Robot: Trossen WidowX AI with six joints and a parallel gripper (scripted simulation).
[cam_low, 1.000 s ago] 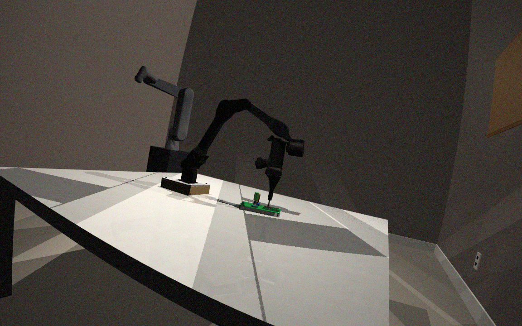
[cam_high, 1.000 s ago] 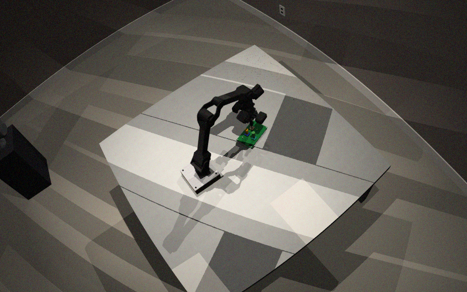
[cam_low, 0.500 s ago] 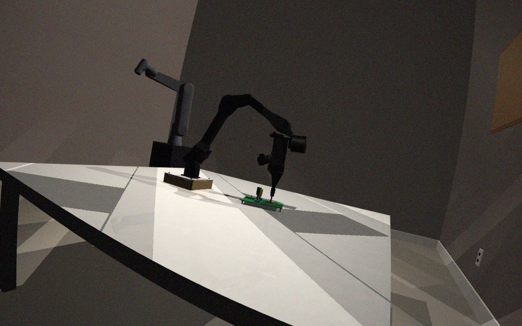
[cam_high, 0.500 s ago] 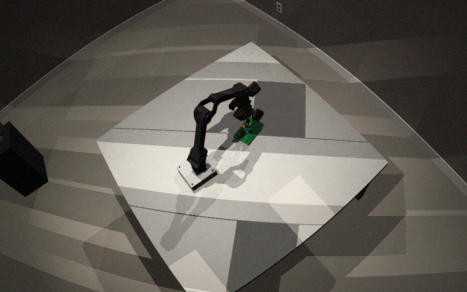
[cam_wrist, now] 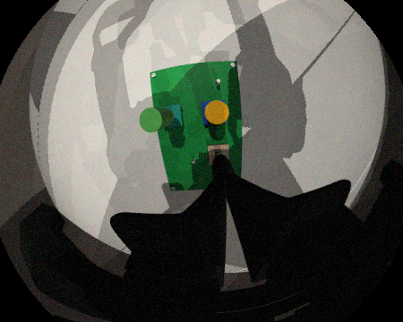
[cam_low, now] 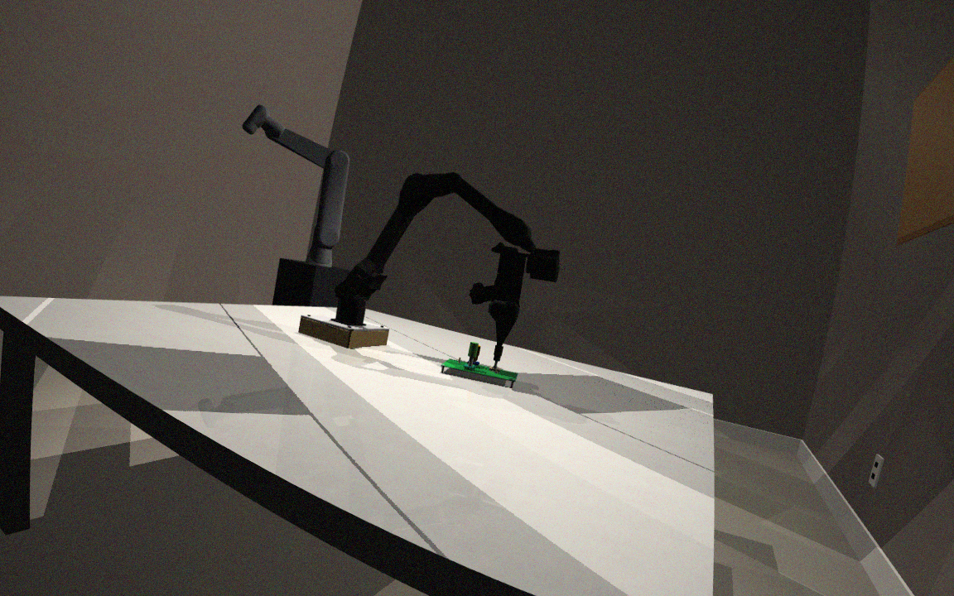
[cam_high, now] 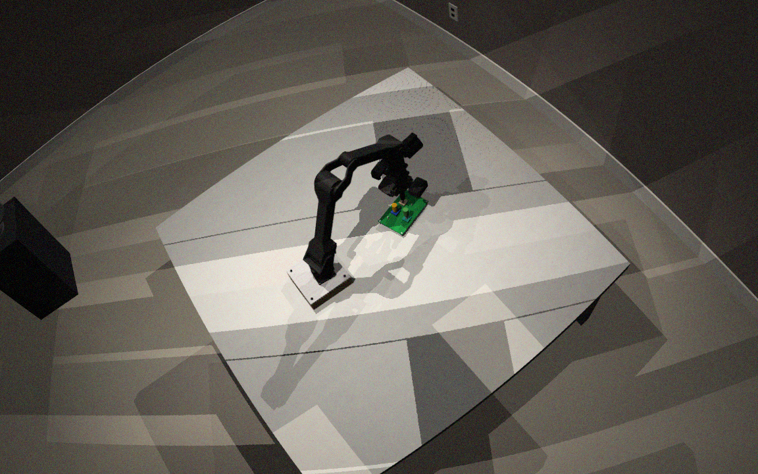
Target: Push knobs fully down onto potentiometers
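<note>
Now: gripper tip 40 mm past the orange knob, 30 mm above it and 20 mm to the left of it. The rest, counted from my gripper tip: black knob (20 mm below).
</note>
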